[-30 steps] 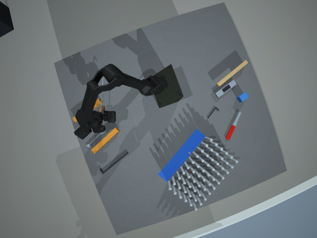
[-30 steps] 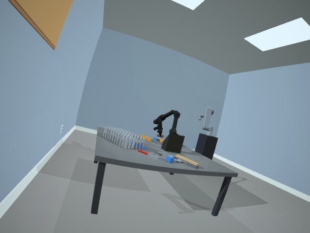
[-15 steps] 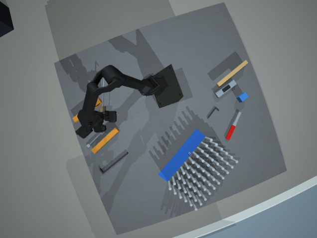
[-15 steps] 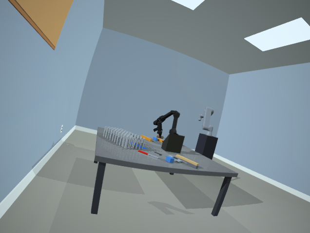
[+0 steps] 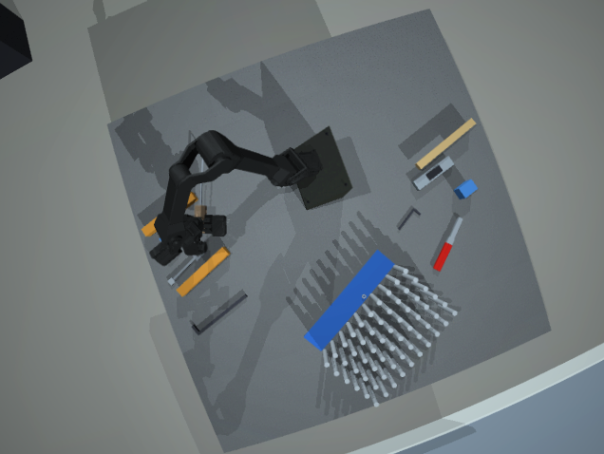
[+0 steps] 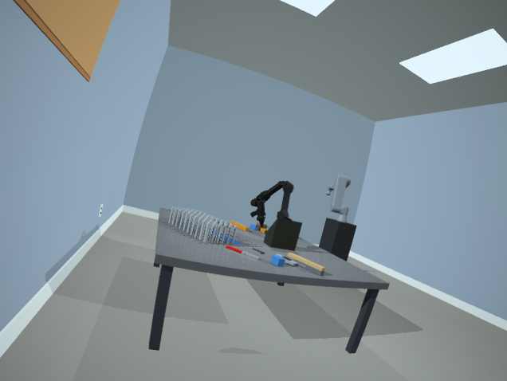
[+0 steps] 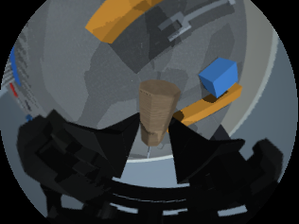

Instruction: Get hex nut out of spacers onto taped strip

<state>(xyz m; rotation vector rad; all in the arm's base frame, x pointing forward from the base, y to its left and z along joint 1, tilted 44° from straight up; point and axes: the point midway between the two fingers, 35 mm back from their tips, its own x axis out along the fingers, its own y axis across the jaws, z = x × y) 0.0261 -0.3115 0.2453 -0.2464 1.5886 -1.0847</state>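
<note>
Now: the wooden-handled screwdriver 100 mm behind my gripper tip and 40 mm to the left of it. From my gripper tip the other things lie so: grey block (140 mm ahead, 790 mm to the left, 50 mm below); wrench (130 mm ahead, 130 mm to the right, 60 mm below); blue taped strip (440 mm ahead, 350 mm to the left, 60 mm below).
</note>
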